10 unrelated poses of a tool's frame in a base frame.
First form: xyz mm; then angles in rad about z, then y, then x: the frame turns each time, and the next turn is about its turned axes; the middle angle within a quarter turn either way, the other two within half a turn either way.
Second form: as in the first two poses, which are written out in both.
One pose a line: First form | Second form
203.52, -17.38, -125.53, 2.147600, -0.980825, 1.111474 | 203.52, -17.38, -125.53, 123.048, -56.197, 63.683
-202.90, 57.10, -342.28, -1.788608, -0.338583, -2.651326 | -202.90, 57.10, -342.28, -102.480, -19.399, -151.910
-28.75, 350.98, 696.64, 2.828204, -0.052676, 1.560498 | -28.75, 350.98, 696.64, 162.044, -3.018, 89.410
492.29, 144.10, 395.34, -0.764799, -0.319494, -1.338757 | 492.29, 144.10, 395.34, -43.820, -18.306, -76.705
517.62, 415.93, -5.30, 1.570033, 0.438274, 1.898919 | 517.62, 415.93, -5.30, 89.956, 25.111, 108.800
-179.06, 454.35, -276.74, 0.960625, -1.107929, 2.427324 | -179.06, 454.35, -276.74, 55.040, -63.480, 139.075
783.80, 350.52, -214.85, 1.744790, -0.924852, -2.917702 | 783.80, 350.52, -214.85, 99.969, -52.990, -167.172
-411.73, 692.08, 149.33, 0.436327, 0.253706, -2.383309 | -411.73, 692.08, 149.33, 25.000, 14.536, -136.554
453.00, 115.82, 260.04, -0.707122, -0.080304, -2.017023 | 453.00, 115.82, 260.04, -40.515, -4.601, -115.567
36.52, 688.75, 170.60, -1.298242, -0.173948, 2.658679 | 36.52, 688.75, 170.60, -74.384, -9.966, 152.331
